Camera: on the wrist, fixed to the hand. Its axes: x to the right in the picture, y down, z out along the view.
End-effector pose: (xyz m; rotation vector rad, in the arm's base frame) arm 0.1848 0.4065 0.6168 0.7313 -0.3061 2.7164
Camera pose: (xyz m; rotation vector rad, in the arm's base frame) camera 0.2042 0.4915 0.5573 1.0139 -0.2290 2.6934
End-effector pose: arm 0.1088 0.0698 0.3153 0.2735 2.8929 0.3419
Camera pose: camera 0.1064 -0.0243 0.3631 0.3205 2.7283 0.1751
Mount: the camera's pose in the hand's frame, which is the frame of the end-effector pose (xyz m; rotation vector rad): -0.0263 -0.0784 -0.0656 0.0921 -0.1858 0.0124
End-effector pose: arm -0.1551 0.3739 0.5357 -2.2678 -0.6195 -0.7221
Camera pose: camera -0.2424 0.3732 0.5950 -2.2666 -0.7101 -0.4700
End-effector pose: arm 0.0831 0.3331 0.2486 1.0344 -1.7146 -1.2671
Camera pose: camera 0.1660 0.3193 0.1847 0.9823 -1.9327 -1.3216
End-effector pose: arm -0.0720 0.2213 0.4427 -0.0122 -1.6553 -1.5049
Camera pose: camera -0.0599 0.1609 0.3570 -0.1151 -1.8675 -1.4527
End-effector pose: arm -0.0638 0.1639 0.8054 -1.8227 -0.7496 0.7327
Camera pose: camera -0.0432 0.1318 0.9038 -1.6933 -0.8116 0.9391
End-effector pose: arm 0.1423 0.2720 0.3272 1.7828 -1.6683 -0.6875
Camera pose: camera 0.2415 0.3058 0.3149 1.8171 -1.8588 -0.8036
